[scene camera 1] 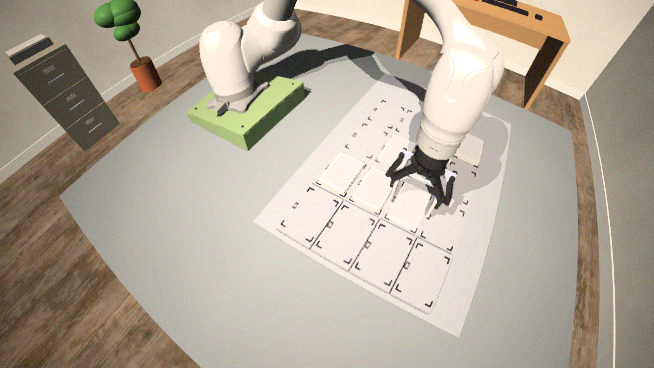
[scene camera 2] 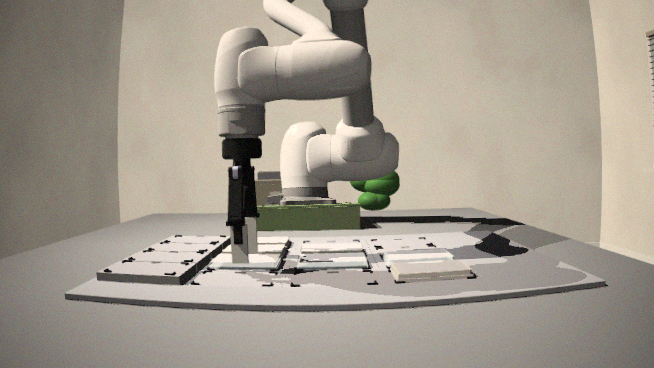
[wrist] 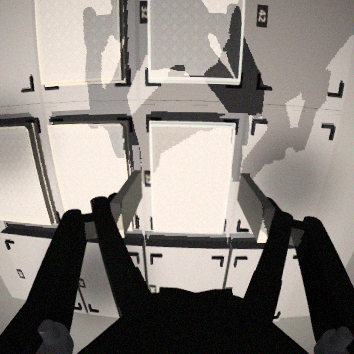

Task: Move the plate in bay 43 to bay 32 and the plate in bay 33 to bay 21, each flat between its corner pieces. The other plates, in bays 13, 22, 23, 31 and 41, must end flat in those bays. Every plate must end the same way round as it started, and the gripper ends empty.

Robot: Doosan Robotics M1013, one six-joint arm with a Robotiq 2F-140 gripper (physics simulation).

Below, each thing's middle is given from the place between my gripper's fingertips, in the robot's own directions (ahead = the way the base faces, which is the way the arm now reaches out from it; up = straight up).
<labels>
Right now the bay 33 (wrist: 184,112) is 20 mm below my hand. Round my hand: bay 42 (scene camera 2: 344,278) (140 mm ahead, 140 mm to the left, 20 mm below); then bay 43 (scene camera 1: 442,231) (110 mm ahead, 20 mm to the right, 20 mm below).
</labels>
